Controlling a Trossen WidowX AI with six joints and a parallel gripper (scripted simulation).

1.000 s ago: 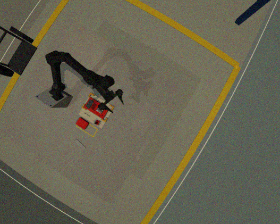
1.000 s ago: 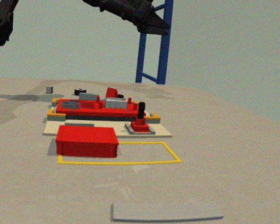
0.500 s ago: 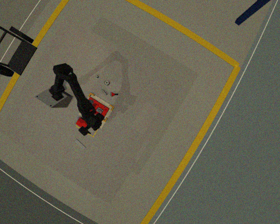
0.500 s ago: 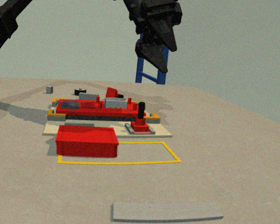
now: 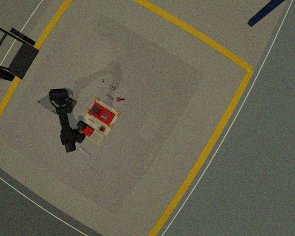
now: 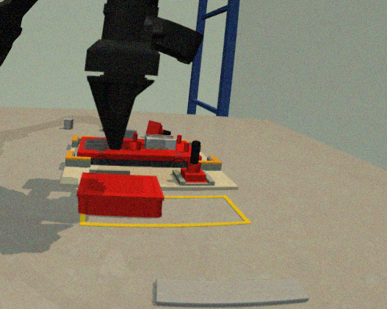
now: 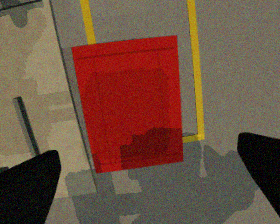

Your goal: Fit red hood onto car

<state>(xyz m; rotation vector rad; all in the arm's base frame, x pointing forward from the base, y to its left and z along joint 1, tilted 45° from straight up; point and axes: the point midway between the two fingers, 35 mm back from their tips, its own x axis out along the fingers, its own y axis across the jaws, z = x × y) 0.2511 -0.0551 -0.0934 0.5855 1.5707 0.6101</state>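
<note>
The hood is 10 mm to the left of my gripper tip and 60 mm below it. The rest, counted from my gripper tip: grey engine block 70 mm ahead, 200 mm to the left, 50 mm below.
</note>
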